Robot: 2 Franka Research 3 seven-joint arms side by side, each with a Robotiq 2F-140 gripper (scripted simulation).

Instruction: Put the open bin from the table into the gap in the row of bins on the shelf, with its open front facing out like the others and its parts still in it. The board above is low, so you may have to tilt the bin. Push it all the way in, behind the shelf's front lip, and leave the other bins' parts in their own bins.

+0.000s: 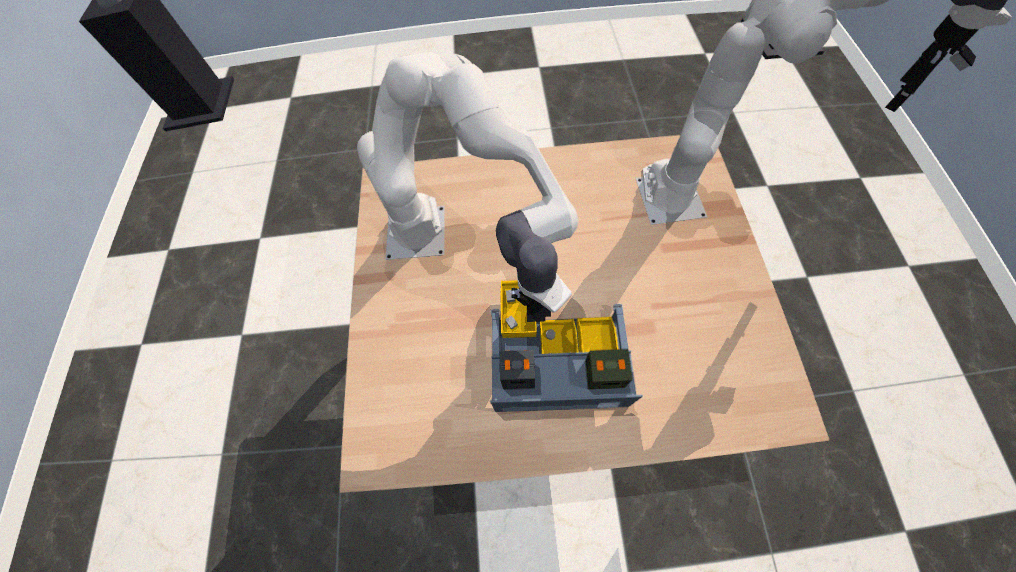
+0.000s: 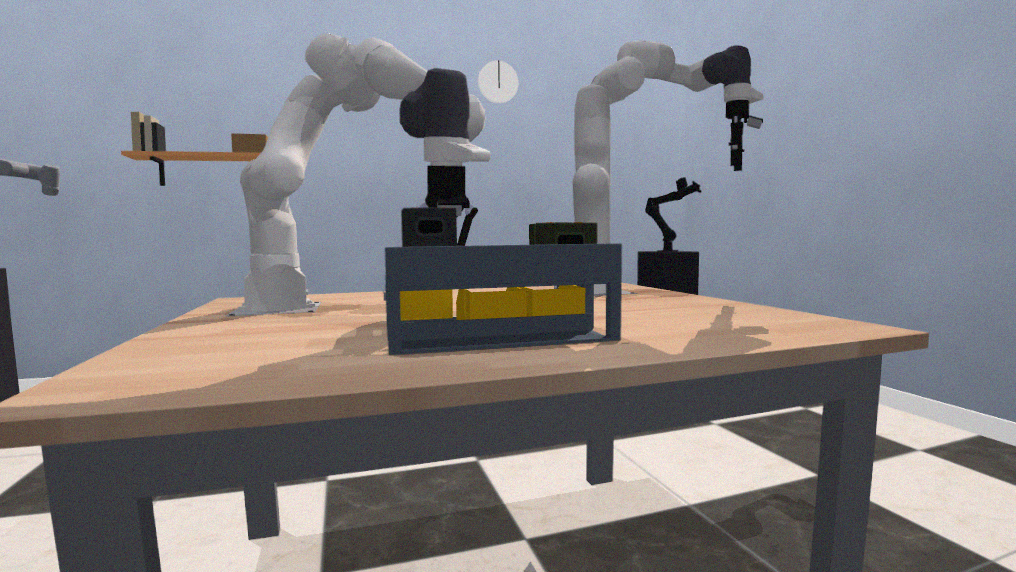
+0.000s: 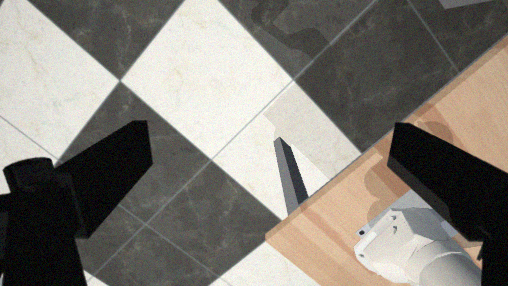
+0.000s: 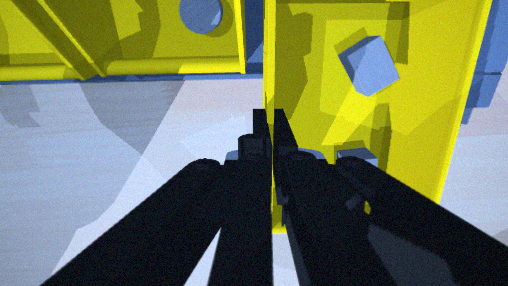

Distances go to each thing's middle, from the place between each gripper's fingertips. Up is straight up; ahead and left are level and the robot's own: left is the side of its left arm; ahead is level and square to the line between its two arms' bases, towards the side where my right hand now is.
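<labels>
The dark green box (image 1: 609, 369) sits 5 cm above my right hand, 23 cm ahead of it and 15 cm to the left of it. As for the blue-grey shelf (image 2: 423, 268), I find it 4 cm below my right hand, 5 cm to the left of it and 14 cm ahead of it. Going by their middles, the shelf is the nearest to my right hand of the things named here.
The blue-grey shelf is 105 cm to the right of my left hand (image 1: 897, 95), 50 cm ahead of it and 34 cm below it. Then there is the dark green box, which from my left hand is 95 cm to the right, 58 cm ahead and 26 cm below. By its middle, the box is nearer to my right hand than to my left hand.
</labels>
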